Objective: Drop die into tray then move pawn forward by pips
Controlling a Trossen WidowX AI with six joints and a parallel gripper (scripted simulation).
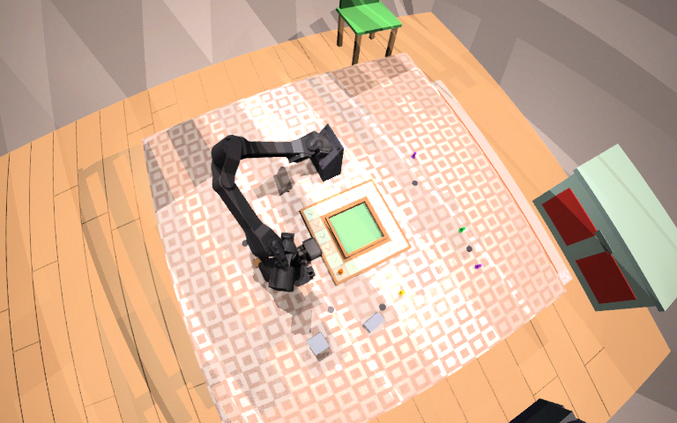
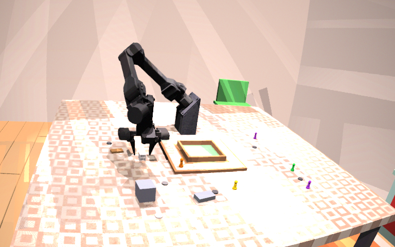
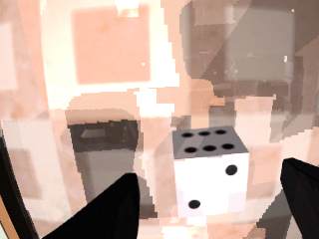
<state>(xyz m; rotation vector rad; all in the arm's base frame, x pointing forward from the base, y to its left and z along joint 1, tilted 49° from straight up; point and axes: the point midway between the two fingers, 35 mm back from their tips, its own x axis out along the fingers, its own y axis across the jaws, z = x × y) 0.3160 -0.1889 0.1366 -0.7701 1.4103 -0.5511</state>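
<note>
My gripper tip is 8 cm short of the orange pawn, 13 cm to the right of it and 1 cm below it. Round my gripper tip: green dice tray: 4 cm behind, 24 cm to the left, 1 cm below; white die: right at my gripper tip; tan block: 5 cm behind, 10 cm to the right, 1 cm below.
</note>
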